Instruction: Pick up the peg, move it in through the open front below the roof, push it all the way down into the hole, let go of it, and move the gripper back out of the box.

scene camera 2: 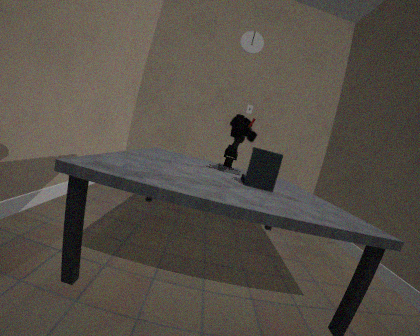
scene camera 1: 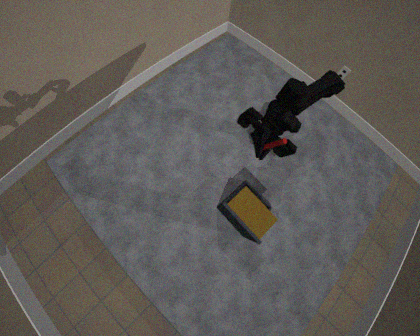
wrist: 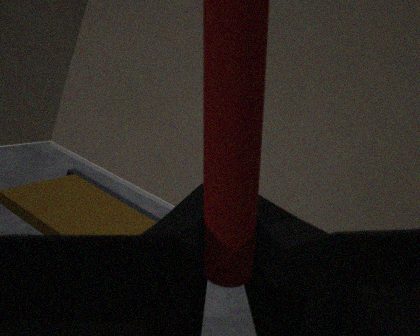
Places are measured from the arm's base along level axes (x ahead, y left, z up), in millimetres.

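Pixels of known places: gripper, fingertip midpoint: (scene camera 2: 250,128) (scene camera 1: 259,158) (wrist: 220,194); arm's base at its link origin: (scene camera 2: 227,166).
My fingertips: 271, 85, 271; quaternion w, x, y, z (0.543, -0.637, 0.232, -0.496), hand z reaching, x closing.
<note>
For each thing: its top centre in the pictures, then the offset to it from my fingertips, as dx, dy, dz. "spot": a spot on its surface instead. Level surfaces: height alone.
- red peg at its top centre: (scene camera 1: 279,137) (scene camera 2: 252,117) -38, -5, +69
- yellow roof at its top centre: (wrist: 69,230) (scene camera 1: 260,204) (scene camera 2: 265,150) +43, +107, -102
- box at a spot on its surface: (scene camera 2: 264,170) spot: +128, +119, -204
- grey table at its surface level: dz -304
The red peg (scene camera 1: 276,144) (scene camera 2: 252,122) (wrist: 233,125) is held up in the air. My gripper (scene camera 1: 263,148) (scene camera 2: 249,127) (wrist: 220,194) is shut on the peg near one end; in the wrist view the rest of the peg extends away from the fingers. The box has a yellow roof (scene camera 1: 252,212) (wrist: 80,207) and dark walls, and it stands on the table. In scene camera 2 a dark wall of the box (scene camera 2: 264,170) shows. The gripper and peg are outside the box, apart from it and higher than its roof. The hole is hidden.
The black arm (scene camera 1: 295,105) (scene camera 2: 231,150) stands on the grey table (scene camera 1: 150,165) (scene camera 2: 165,172), behind the box in scene camera 2. Table edges (scene camera 2: 225,214) show there. A round clock (scene camera 2: 252,42) is on the wall.
</note>
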